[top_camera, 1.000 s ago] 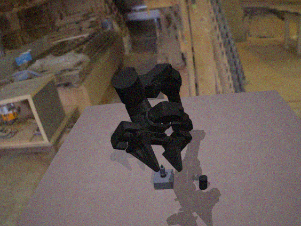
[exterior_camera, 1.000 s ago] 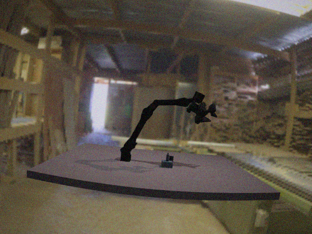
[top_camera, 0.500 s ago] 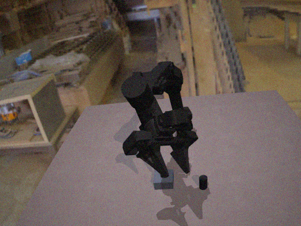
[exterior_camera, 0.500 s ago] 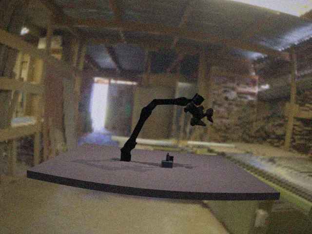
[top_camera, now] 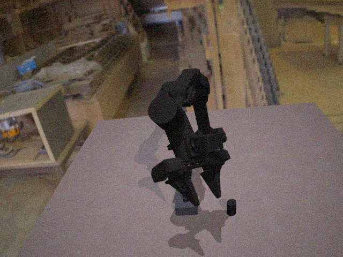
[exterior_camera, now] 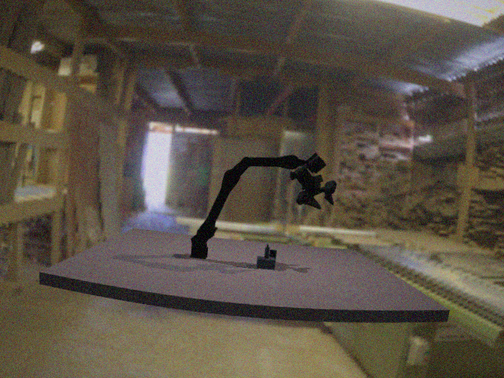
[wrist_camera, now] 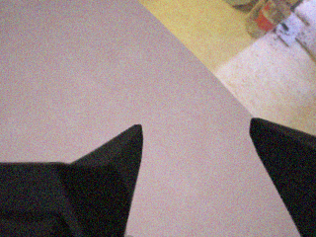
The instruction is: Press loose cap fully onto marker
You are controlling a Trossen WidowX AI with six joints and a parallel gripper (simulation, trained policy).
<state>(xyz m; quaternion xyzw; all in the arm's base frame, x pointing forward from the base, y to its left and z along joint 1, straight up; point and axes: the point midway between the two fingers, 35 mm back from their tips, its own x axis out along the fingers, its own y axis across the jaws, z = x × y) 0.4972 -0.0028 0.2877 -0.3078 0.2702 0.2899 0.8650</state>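
The marker cap lies 240 mm below my gripper tip, 200 mm behind it and 60 mm to the left of it. From my gripper tip the other things lie so: grey holder block (250 mm below, 240 mm behind, 90 mm to the right).
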